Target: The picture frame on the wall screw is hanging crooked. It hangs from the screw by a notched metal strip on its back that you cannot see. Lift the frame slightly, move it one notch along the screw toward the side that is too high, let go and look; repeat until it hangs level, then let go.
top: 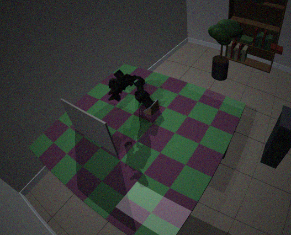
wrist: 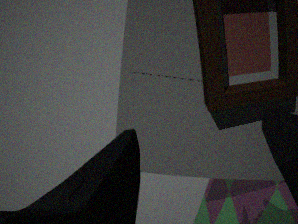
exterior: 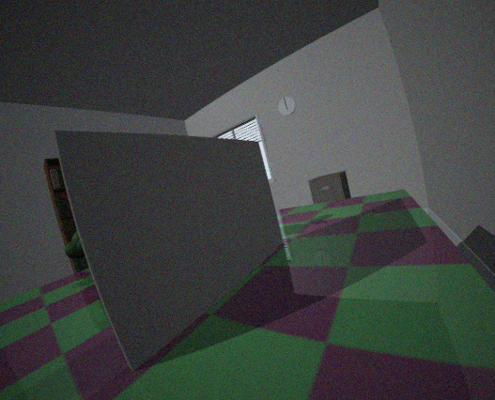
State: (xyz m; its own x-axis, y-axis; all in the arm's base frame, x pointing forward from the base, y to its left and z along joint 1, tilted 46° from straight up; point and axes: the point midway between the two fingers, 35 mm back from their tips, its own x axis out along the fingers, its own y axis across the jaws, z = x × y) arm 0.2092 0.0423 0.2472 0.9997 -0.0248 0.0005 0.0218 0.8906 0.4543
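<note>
Right now my gripper tip is 200 mm short of the picture frame, 90 mm above it and 30 mm to the left of it. From my gripper tip the other things lie so: grey wall panel 210 mm ahead, 100 mm below, 40 mm to the right.
</note>
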